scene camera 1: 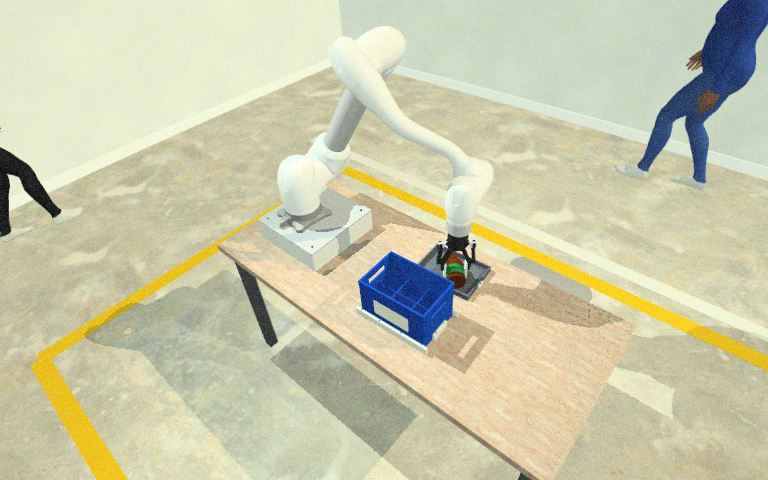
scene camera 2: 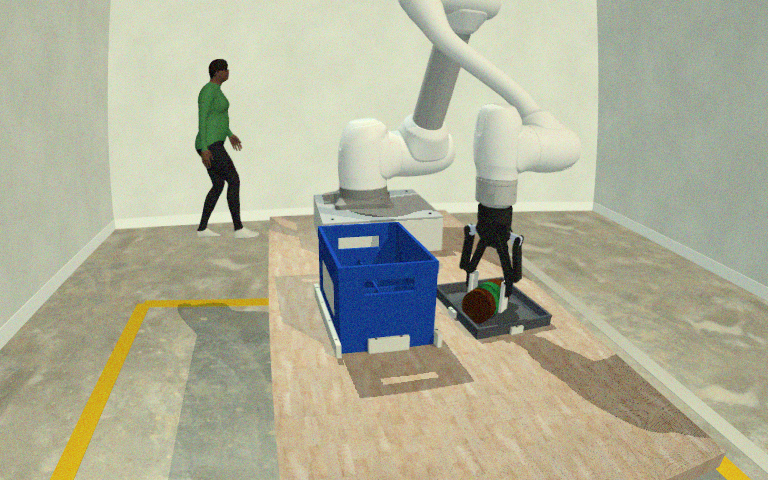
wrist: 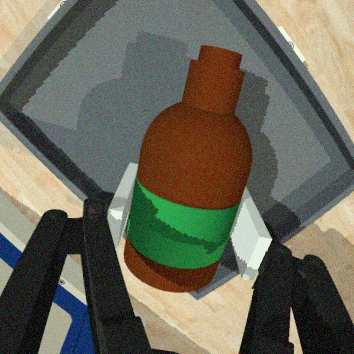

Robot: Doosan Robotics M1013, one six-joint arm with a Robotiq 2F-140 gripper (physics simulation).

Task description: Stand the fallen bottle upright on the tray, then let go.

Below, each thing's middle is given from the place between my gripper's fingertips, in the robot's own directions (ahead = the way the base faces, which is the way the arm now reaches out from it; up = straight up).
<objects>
I see my gripper 2 cm below the brown bottle point(scene camera 2: 480, 304), 1 cm to the right of it and 1 cm past it.
</objects>
